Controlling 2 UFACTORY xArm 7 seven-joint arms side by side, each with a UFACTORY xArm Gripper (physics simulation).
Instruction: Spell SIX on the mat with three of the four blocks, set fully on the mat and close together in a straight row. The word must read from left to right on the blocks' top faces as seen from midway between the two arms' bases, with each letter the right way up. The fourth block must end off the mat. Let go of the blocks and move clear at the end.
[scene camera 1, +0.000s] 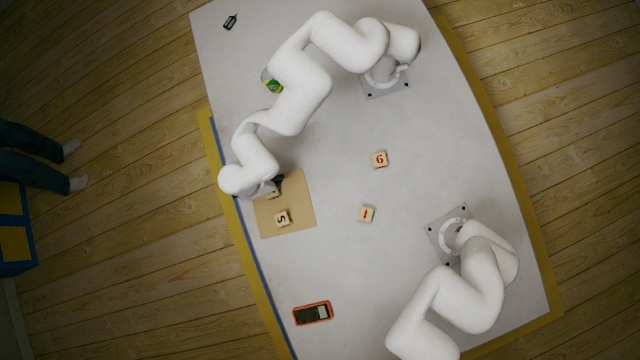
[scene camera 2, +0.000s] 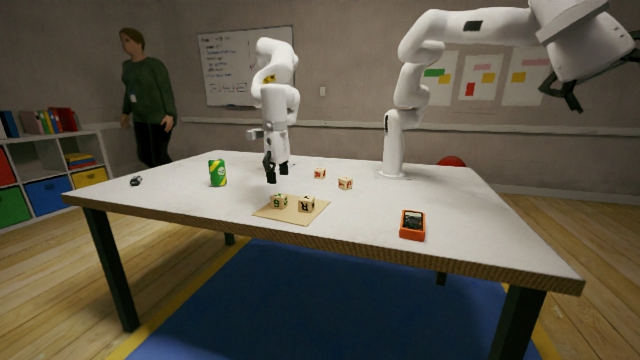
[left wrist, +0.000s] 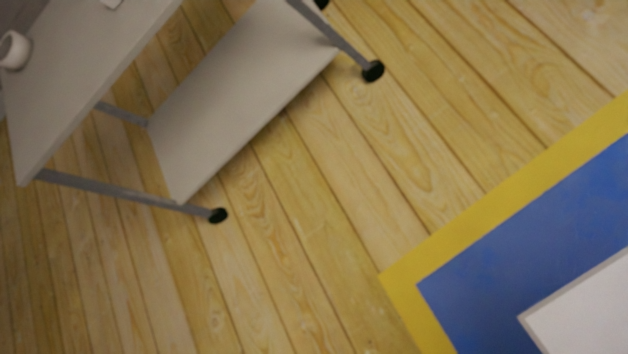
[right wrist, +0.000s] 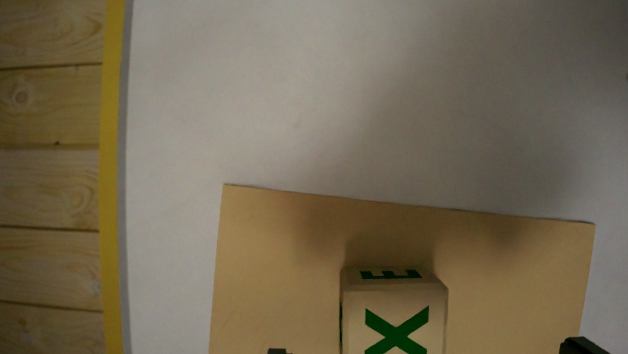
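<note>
A green X block (scene camera 1: 272, 194) (scene camera 2: 279, 201) (right wrist: 395, 320) sits on the tan mat (scene camera 1: 303, 200) (scene camera 2: 295, 218) (right wrist: 260, 280), X face up. A black S block (scene camera 1: 282, 219) (scene camera 2: 306, 204) stands on the mat, with a gap of roughly one block between them. A red I block (scene camera 1: 366, 214) (scene camera 2: 345, 183) and a block with a red 6 or 9 on top (scene camera 1: 380, 159) (scene camera 2: 319, 173) stand off the mat. My right gripper (scene camera 2: 277, 173) (right wrist: 430, 348) is open and empty above the X block. My left gripper (scene camera 2: 606, 82) is open, raised high, partly cut off.
A green can (scene camera 1: 273, 84) (scene camera 2: 217, 173) stands beyond the mat, partly under the right arm in scene camera 1. An orange multimeter (scene camera 1: 312, 313) (scene camera 2: 412, 225) and a small dark object (scene camera 1: 230, 22) (scene camera 2: 135, 181) lie on the table.
</note>
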